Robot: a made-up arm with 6 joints. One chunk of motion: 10 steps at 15 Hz.
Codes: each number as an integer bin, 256 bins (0 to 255) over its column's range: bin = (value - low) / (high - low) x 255, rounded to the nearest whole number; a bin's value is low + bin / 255 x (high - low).
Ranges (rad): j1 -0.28..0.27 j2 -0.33..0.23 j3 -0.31..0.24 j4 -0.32..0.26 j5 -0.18..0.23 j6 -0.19..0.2
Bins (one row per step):
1: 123 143 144 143 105 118
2: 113 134 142 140 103 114
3: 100 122 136 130 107 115
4: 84 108 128 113 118 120
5: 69 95 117 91 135 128
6: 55 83 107 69 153 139
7: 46 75 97 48 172 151
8: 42 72 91 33 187 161
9: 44 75 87 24 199 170
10: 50 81 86 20 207 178
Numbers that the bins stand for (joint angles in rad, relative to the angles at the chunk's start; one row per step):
1: -0.0147 -0.0160 0.0006 0.0053 -0.0112 -0.0095
2: -0.0363 -0.0357 -0.0037 -0.0016 -0.0144 -0.0156
3: -0.0643 -0.0621 -0.0167 -0.0243 -0.0080 -0.0141
4: -0.0988 -0.0928 -0.0339 -0.0630 0.0097 -0.0065
5: -0.1312 -0.1214 -0.0576 -0.1130 0.0371 0.0058
6: -0.1614 -0.1477 -0.0792 -0.1631 0.0660 0.0226
7: -0.1808 -0.1653 -0.1008 -0.2108 0.0965 0.0409
8: -0.1894 -0.1719 -0.1137 -0.2449 0.1207 0.0562
9: -0.1851 -0.1653 -0.1224 -0.2654 0.1400 0.0700
10: -0.1722 -0.1521 -0.1245 -0.2745 0.1528 0.0822

